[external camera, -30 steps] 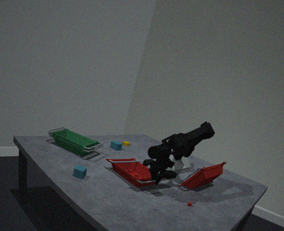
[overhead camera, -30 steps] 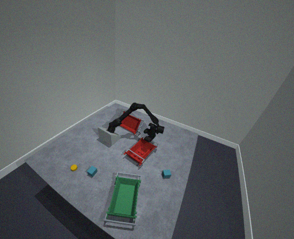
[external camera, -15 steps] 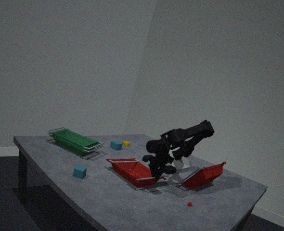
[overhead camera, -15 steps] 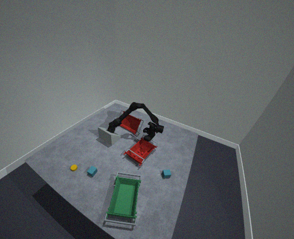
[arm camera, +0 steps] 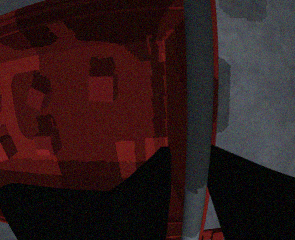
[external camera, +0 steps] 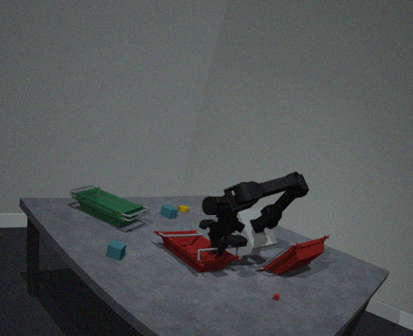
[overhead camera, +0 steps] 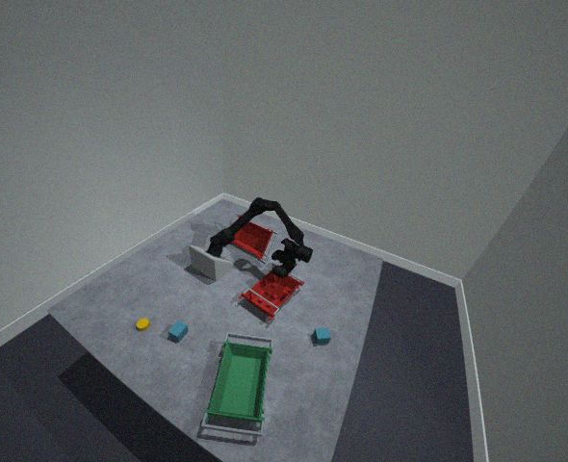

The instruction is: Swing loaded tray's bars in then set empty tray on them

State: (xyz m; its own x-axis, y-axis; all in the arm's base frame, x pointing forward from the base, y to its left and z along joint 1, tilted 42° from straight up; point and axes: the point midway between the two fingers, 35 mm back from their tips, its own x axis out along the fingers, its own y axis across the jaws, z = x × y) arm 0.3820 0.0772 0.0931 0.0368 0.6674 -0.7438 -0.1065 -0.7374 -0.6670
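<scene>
Now: the red tray 330 mm behind my gripper tip, 140 mm to the left of it and 10 mm above it. The rest, counted from my gripper tip: small red block (40 mm behind, 270 mm to the left, 60 mm below); yellow disc (390 mm behind, 570 mm to the right, 60 mm below).
</scene>
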